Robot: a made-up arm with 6 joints.
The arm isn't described. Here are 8 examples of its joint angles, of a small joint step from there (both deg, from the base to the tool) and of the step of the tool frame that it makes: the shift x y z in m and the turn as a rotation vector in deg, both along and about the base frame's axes.
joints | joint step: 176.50 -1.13 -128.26 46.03 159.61 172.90 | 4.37 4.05 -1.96 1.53 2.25 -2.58
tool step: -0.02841 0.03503 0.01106 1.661 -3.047 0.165
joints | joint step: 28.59 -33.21 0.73 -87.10 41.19 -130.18 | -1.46 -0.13 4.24 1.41 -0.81 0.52
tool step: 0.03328 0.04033 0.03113 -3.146 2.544 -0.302
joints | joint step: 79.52 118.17 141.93 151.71 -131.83 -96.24 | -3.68 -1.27 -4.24 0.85 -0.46 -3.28
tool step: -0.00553 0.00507 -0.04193 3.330 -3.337 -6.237
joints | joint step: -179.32 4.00 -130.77 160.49 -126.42 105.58 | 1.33 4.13 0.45 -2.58 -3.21 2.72
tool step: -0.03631 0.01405 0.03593 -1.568 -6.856 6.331
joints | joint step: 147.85 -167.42 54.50 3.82 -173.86 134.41 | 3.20 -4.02 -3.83 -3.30 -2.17 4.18
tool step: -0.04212 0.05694 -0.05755 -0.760 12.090 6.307
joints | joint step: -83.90 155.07 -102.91 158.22 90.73 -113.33 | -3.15 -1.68 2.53 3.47 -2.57 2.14
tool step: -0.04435 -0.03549 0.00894 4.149 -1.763 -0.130
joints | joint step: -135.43 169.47 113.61 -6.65 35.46 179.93 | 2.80 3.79 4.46 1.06 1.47 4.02
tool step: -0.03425 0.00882 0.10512 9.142 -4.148 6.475
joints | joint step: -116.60 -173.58 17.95 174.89 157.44 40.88 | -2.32 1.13 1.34 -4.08 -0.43 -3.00
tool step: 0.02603 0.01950 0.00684 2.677 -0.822 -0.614
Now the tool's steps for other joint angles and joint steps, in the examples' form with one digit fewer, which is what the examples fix.
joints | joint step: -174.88 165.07 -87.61 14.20 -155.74 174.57 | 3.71 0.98 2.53 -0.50 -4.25 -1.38
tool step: 0.0079 -0.0422 -0.0442 -1.10 0.36 2.35
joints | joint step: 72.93 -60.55 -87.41 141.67 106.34 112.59 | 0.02 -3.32 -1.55 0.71 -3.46 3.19
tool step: 0.0103 0.0329 -0.0547 0.32 0.23 -0.05
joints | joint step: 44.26 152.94 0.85 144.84 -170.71 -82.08 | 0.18 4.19 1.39 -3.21 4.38 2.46
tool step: -0.0570 -0.0681 -0.0394 -1.37 1.14 6.22
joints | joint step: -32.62 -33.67 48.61 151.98 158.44 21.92 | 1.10 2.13 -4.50 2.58 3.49 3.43
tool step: -0.0036 -0.0118 0.0077 -4.91 -2.78 1.09
